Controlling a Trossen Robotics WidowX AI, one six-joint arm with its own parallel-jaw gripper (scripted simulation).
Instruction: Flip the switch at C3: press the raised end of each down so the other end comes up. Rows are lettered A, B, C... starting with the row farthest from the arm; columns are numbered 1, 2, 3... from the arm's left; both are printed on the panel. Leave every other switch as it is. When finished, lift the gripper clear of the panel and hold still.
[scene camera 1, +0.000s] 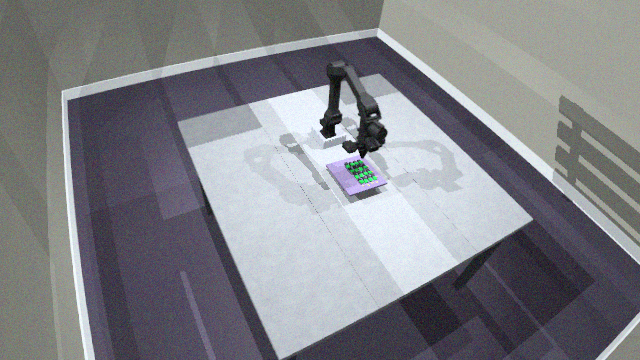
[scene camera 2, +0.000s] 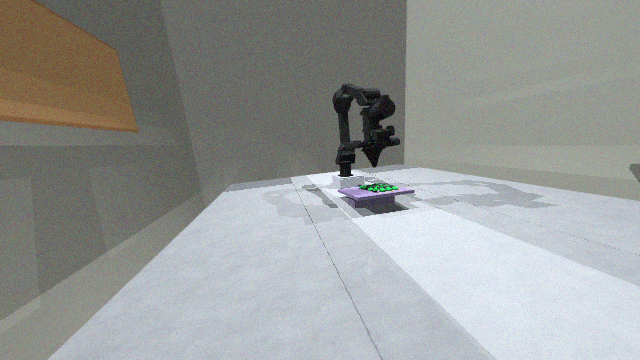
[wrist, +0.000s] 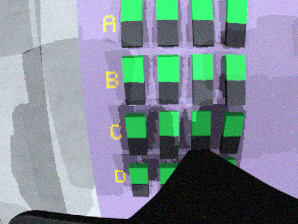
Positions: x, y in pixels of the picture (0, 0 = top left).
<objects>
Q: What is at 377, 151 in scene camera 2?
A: My gripper.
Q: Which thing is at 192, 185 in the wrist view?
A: My gripper.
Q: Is my gripper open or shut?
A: Shut.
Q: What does my gripper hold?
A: Nothing.
</objects>
